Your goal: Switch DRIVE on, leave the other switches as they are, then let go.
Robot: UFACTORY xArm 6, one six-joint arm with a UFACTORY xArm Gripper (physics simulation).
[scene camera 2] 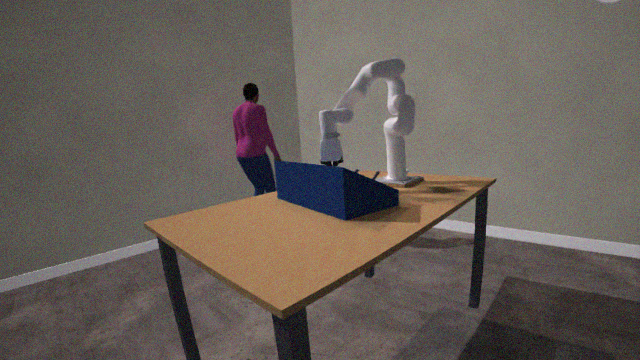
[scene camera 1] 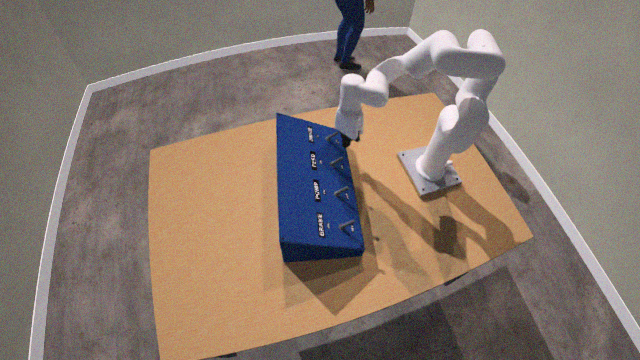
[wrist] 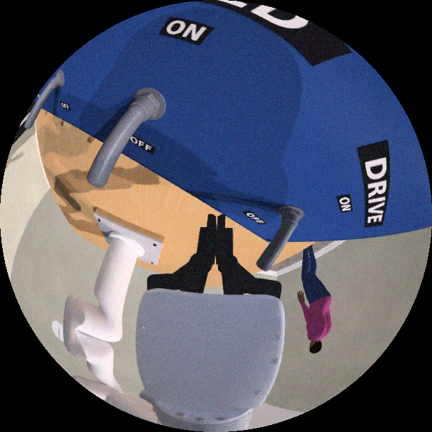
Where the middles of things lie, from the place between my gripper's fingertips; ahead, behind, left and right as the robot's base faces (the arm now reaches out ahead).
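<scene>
From my hand: drive lever (wrist: 267, 258), 3 cm to the right, 4 cm ahead, 3 cm above; feed lever (wrist: 105, 159), 9 cm to the left, 6 cm ahead, 3 cm above; blue switch panel (scene camera 1: 310, 212), 13 cm to the left, 16 cm ahead.
</scene>
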